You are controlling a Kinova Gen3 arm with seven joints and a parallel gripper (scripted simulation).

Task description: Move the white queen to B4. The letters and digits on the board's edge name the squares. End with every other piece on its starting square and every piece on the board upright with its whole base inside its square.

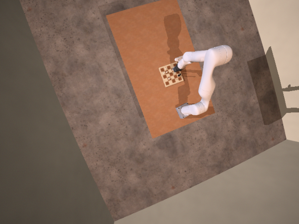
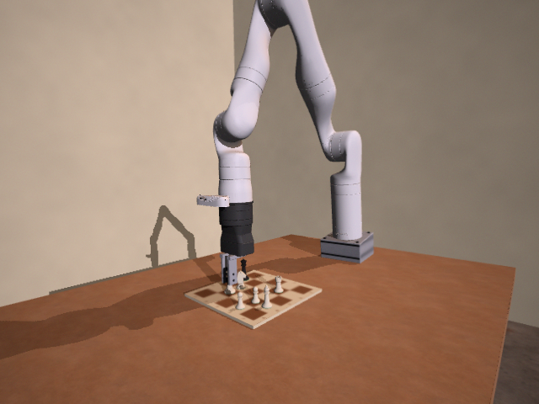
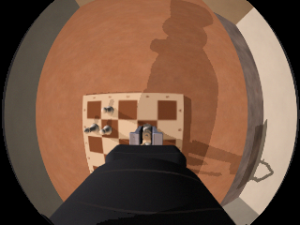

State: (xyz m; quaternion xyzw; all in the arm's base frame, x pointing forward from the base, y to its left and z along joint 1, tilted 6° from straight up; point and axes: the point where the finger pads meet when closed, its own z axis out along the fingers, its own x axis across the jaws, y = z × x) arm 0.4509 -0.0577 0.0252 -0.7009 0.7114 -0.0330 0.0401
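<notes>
Now: hand 4 cm to the right of the chessboard, 4 cm past it and 4 cm above it. Round my hand: white piece (8 cm to the left, 7 cm behind, 2 cm below); then black piece (8 cm behind, 4 cm to the right, 1 cm below).
</notes>
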